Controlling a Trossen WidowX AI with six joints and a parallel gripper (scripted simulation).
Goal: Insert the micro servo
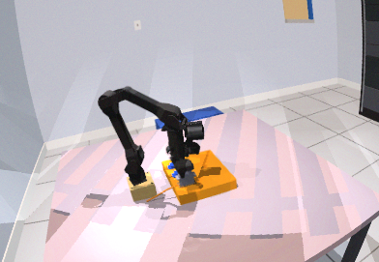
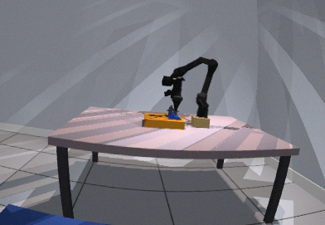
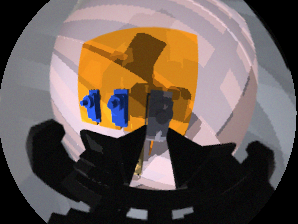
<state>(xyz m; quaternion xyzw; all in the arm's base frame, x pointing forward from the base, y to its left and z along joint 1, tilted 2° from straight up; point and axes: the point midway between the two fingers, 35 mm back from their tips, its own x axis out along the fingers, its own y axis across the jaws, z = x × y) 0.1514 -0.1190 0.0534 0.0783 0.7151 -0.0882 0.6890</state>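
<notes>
Right now the orange robot deck is 140 mm ahead of my gripper tip, 60 mm below it and 50 mm to the left of it.
</notes>
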